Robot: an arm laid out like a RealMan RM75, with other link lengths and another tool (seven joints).
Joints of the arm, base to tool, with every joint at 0 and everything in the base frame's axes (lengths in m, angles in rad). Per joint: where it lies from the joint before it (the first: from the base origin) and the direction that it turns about. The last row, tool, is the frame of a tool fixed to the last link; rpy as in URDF.
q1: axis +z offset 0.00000 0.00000 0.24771
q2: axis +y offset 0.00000 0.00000 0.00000
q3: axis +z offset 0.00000 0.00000 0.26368
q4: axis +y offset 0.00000 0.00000 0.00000
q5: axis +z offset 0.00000 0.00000 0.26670
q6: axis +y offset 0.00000 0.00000 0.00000
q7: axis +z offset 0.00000 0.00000 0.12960
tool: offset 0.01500 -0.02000 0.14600 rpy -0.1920 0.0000 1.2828
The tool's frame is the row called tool.
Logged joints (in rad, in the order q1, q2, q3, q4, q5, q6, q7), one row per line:
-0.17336 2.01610 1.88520 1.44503 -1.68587 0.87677 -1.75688
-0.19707 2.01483 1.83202 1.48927 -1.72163 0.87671 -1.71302
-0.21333 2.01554 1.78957 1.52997 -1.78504 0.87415 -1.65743
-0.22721 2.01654 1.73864 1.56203 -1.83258 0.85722 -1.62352
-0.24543 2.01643 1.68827 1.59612 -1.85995 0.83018 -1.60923
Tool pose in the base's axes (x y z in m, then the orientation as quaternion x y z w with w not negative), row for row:
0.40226 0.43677 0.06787 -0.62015 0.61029 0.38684 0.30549
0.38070 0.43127 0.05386 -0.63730 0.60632 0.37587 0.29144
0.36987 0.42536 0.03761 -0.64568 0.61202 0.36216 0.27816
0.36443 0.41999 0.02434 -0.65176 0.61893 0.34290 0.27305
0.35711 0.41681 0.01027 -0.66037 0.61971 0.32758 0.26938
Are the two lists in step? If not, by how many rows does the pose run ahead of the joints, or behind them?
The pose runs 1 row behind the joints: the pose in row i belongs to the joints in row i - 1.
